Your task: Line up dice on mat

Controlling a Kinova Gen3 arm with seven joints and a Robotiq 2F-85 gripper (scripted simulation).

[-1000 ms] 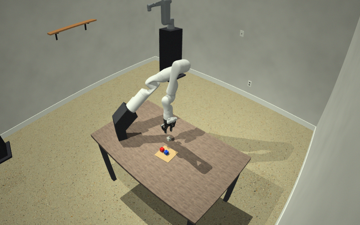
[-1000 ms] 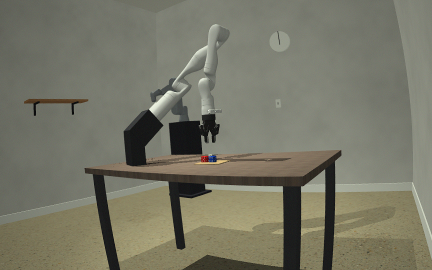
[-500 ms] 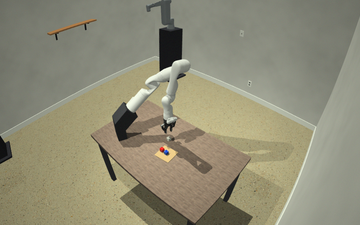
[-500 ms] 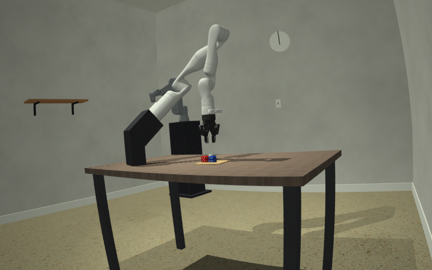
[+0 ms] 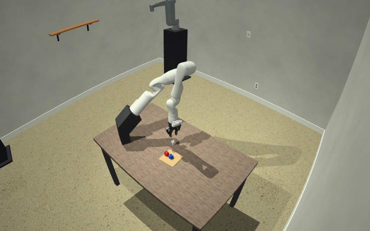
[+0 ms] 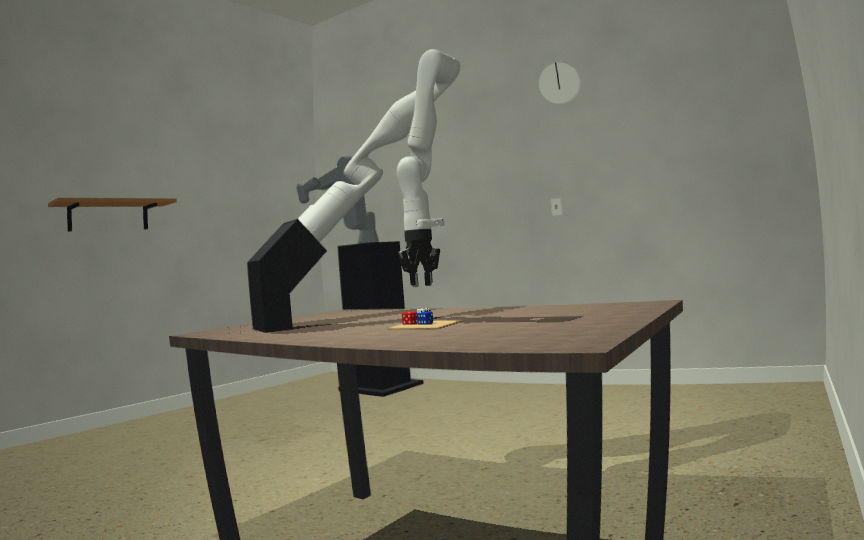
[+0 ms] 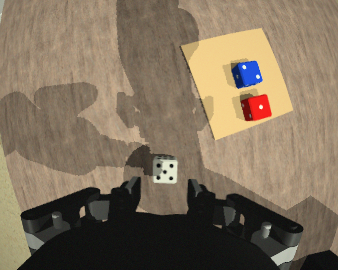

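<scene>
My gripper is now 9 cm above the white die. Round my hand: blue die (11 cm ahead, 13 cm to the right, 9 cm below); tan mat (11 cm ahead, 13 cm to the right, 11 cm below); red die (6 cm ahead, 13 cm to the right, 9 cm below).
</scene>
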